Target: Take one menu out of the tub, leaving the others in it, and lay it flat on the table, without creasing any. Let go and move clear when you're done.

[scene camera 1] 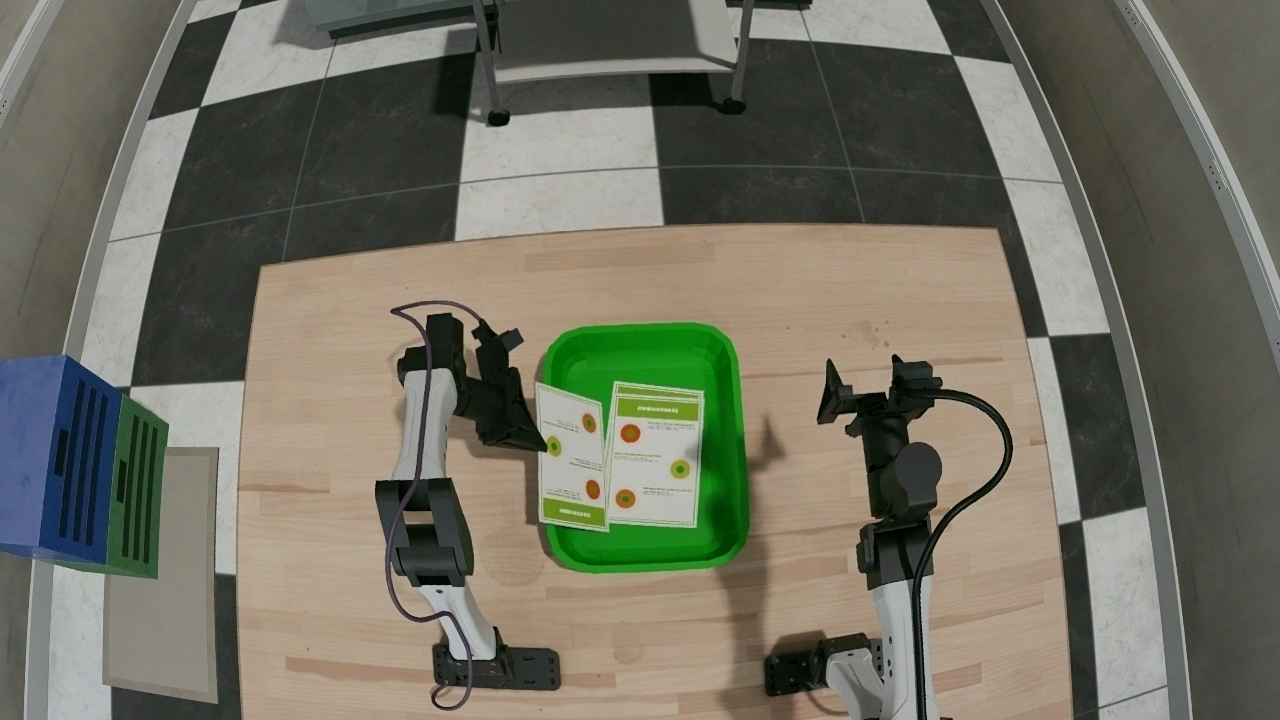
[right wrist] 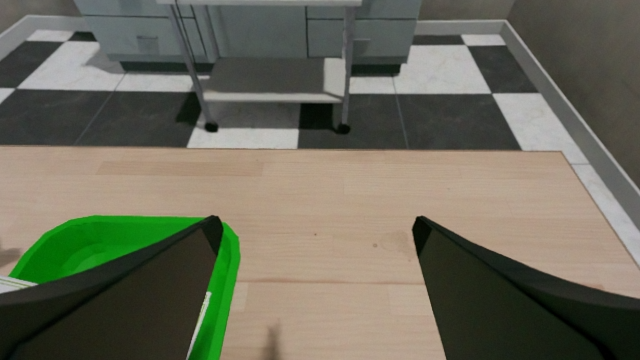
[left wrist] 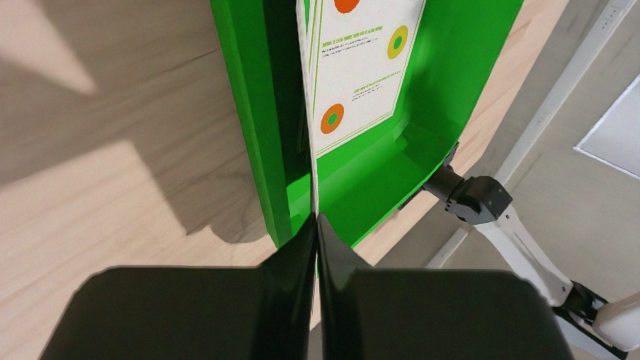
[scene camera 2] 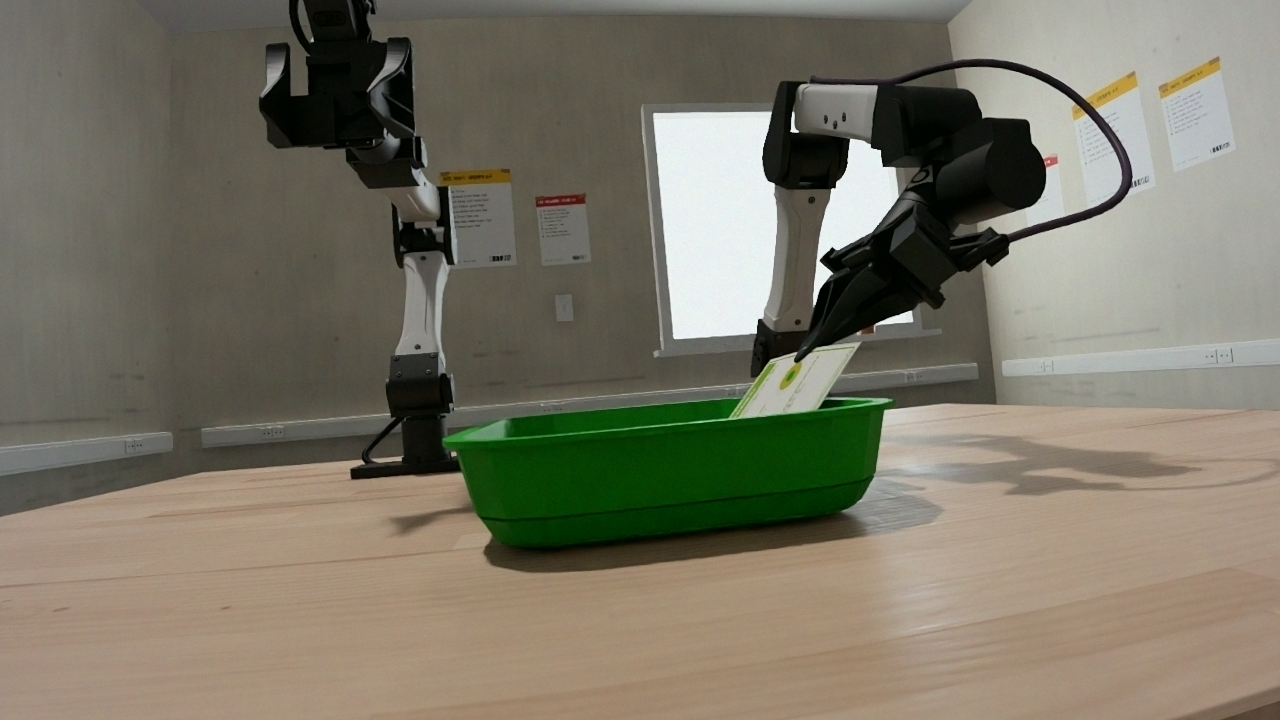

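The green tub [scene camera 1: 737, 501] [scene camera 2: 662, 488] [left wrist: 248, 115] [right wrist: 230, 280] stands mid-table. One menu [scene camera 1: 572, 474] [scene camera 2: 796, 386] leans tilted over the tub's rim on the picture's left in scene camera 1; the left wrist view shows it almost edge-on. My left gripper [scene camera 1: 543, 447] [scene camera 2: 799, 356] [left wrist: 317, 217] is shut on its raised edge; its lower part is still inside the tub. A second menu [scene camera 1: 655, 465] [left wrist: 357, 75] lies in the tub beside it, with another's edge peeking out behind its top. My right gripper [scene camera 1: 861, 361] [right wrist: 317, 220] is open, raised beside the tub.
The wooden table [scene camera 1: 626, 617] [scene camera 2: 626, 626] [right wrist: 320, 185] carries both arm bases. The left arm's base [scene camera 1: 510, 667] is at the table's near left in scene camera 1. A blue and green crate stack [scene camera 1: 85, 465] is off the table at the far left. A cart shelf [scene camera 1: 617, 67] [right wrist: 270, 96] stands beyond the far edge.
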